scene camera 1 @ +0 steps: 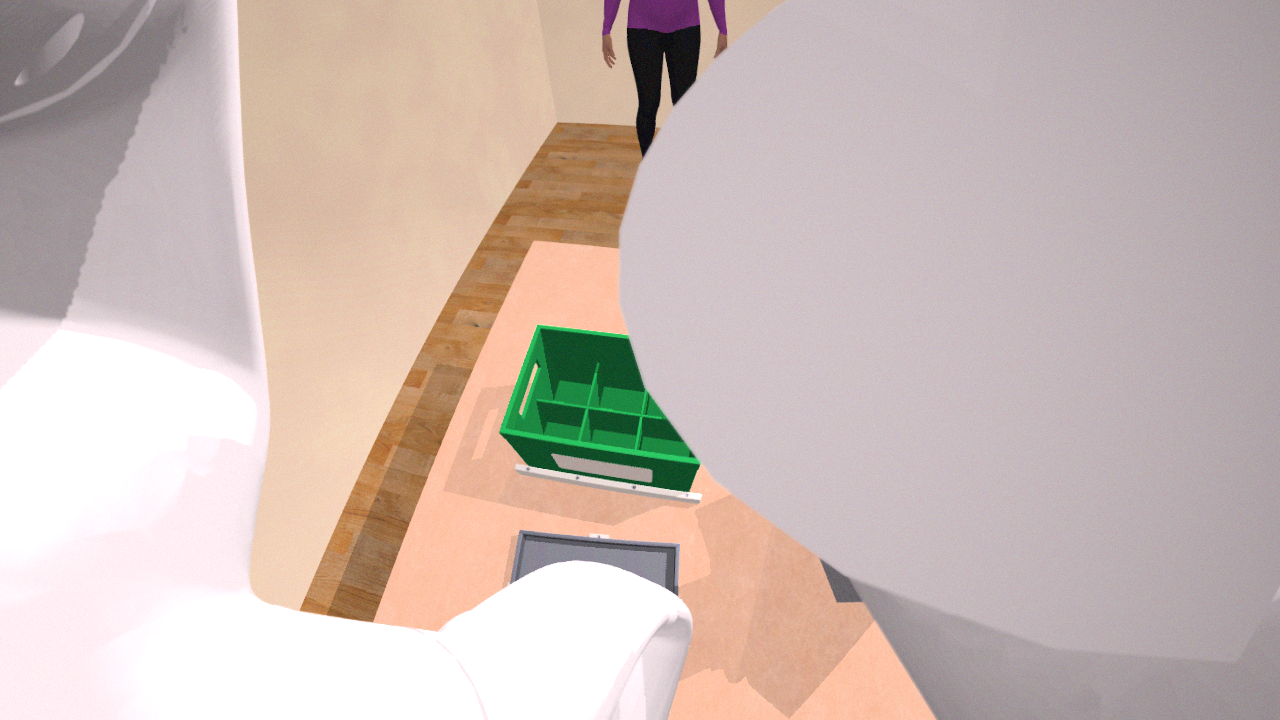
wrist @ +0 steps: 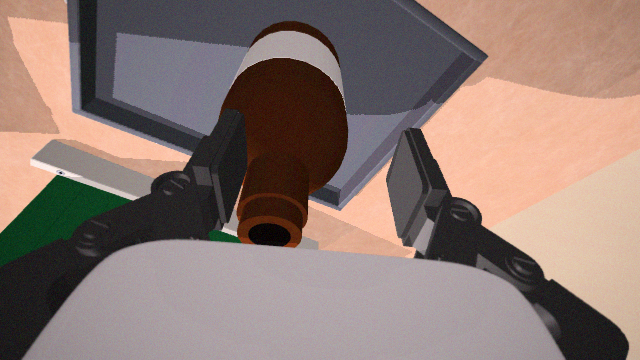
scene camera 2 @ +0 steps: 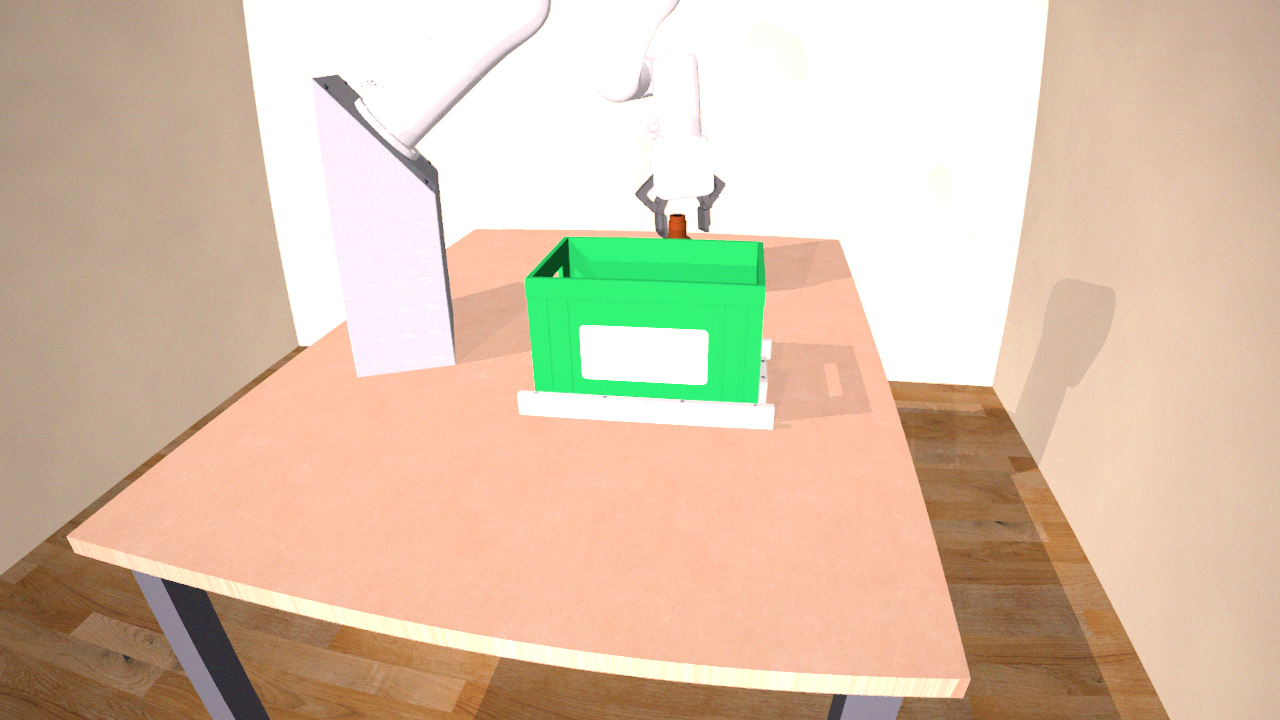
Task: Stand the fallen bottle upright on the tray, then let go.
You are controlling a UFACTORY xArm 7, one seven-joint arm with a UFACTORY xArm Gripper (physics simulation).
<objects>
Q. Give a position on a brown bottle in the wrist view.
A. At 289,87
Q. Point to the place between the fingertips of my gripper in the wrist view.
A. At 320,146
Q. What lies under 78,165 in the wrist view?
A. A white strip.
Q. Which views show my gripper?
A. The wrist view and scene camera 2 only.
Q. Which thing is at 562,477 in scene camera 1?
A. A white strip.
</objects>
